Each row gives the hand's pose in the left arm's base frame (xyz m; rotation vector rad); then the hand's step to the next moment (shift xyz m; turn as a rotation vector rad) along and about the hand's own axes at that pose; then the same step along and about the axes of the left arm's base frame.
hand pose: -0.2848 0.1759 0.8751 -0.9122 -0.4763 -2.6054
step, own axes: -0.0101 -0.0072 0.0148 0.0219 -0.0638 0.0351
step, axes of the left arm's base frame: 0.0123 0.0146 0.0030 -0.0241 0.0667 0.0274
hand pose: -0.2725 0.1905 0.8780 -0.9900 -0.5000 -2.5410
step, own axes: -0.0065 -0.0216 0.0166 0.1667 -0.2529 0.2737
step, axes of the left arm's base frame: 0.0040 0.0276 0.0028 -0.0742 0.3083 0.2571
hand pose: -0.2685 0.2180 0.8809 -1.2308 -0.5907 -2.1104
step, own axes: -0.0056 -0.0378 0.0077 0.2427 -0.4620 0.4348
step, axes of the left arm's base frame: -0.0198 0.0334 -0.0040 -0.1519 0.5388 0.3848
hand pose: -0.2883 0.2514 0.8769 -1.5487 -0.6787 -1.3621
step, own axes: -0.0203 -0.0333 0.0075 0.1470 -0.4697 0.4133
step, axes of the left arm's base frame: -0.0302 0.0239 -0.0097 -0.1902 0.5388 0.2941
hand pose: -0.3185 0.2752 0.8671 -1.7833 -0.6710 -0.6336
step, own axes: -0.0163 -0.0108 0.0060 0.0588 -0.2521 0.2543
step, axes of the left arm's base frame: -0.0185 0.0064 -0.0061 -0.1130 0.3175 0.1346
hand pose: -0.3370 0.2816 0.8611 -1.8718 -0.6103 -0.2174
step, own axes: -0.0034 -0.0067 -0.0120 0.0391 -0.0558 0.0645
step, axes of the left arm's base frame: -0.0046 -0.0102 0.0086 -0.0040 0.0858 0.0378
